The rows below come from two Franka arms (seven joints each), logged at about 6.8 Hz.
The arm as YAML. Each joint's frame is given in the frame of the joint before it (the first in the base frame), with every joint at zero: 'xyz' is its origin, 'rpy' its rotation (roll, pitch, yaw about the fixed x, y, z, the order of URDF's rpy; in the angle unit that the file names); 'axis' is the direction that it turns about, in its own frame. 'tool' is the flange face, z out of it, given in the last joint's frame.
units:
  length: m
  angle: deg
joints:
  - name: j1
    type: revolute
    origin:
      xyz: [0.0, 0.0, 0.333]
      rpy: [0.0, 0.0, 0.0]
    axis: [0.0, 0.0, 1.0]
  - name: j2
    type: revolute
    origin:
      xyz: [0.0, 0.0, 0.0]
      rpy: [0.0, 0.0, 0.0]
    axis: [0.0, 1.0, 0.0]
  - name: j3
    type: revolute
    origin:
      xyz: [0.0, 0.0, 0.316]
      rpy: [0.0, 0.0, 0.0]
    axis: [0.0, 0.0, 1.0]
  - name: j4
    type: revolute
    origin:
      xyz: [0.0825, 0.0, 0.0]
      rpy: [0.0, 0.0, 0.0]
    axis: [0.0, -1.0, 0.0]
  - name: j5
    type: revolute
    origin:
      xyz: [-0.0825, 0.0, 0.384]
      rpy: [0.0, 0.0, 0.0]
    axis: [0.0, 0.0, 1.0]
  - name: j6
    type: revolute
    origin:
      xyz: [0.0, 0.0, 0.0]
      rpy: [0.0, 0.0, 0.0]
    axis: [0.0, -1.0, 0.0]
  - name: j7
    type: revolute
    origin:
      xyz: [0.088, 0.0, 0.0]
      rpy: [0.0, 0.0, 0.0]
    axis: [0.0, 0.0, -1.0]
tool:
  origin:
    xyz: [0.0, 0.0, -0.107]
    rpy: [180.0, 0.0, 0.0]
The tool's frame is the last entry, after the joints.
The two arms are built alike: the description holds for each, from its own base.
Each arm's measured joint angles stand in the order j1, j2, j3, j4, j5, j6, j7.
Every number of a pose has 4 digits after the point.
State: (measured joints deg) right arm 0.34 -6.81 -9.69 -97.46 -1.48 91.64 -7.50; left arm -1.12 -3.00 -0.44 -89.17 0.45 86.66 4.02
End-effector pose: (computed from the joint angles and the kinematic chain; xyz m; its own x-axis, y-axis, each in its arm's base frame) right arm 0.5115 -0.0923 0.6283 0.9994 -0.0307 0.0147 -0.0308 -0.9995 0.0079; left arm 0.5322 -0.0137 0.6546 0.9953 -0.0968 0.0080 -0.0967 -0.9953 -0.0088
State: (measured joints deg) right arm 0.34 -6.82 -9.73 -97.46 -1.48 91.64 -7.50; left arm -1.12 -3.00 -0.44 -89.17 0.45 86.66 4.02
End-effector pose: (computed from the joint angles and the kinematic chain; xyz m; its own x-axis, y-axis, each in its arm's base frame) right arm 0.5114 -0.0927 0.6284 0.9994 -0.0314 0.0149 -0.0315 -0.9995 0.0078; left arm 0.5322 -0.0137 0.6546 0.9953 -0.0968 0.0080 -0.0967 -0.9953 -0.0088
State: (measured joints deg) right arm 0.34 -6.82 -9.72 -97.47 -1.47 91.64 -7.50; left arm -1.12 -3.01 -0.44 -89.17 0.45 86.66 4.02
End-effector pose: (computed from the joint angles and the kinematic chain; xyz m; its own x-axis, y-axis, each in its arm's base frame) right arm 0.5114 -0.0926 0.6283 0.9994 -0.0312 0.0147 -0.0313 -0.9995 0.0076; left arm 0.5322 -0.0137 0.6547 0.9953 -0.0968 0.0081 -0.0967 -0.9953 -0.0088
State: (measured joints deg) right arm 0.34 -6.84 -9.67 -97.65 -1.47 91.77 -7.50; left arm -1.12 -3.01 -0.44 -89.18 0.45 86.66 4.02
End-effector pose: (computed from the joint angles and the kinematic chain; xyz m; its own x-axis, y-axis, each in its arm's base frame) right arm 0.5115 -0.0921 0.6272 0.9994 -0.0303 0.0142 -0.0304 -0.9995 0.0076; left arm 0.5322 -0.0137 0.6546 0.9953 -0.0968 0.0080 -0.0967 -0.9953 -0.0088
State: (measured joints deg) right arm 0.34 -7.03 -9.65 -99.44 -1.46 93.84 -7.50; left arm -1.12 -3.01 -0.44 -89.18 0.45 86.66 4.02
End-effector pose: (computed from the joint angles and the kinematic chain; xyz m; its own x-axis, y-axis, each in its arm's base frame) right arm 0.5134 -0.0920 0.6173 0.9993 -0.0291 0.0224 -0.0293 -0.9995 0.0079; left arm 0.5322 -0.0137 0.6546 0.9953 -0.0968 0.0080 -0.0967 -0.9953 -0.0088
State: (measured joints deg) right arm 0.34 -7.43 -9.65 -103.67 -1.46 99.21 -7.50; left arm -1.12 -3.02 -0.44 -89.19 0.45 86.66 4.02
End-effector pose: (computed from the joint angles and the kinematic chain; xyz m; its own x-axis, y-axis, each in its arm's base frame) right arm 0.5175 -0.0922 0.5940 0.9984 -0.0270 0.0491 -0.0275 -0.9996 0.0101; left arm 0.5321 -0.0137 0.6546 0.9953 -0.0968 0.0080 -0.0967 -0.9953 -0.0088
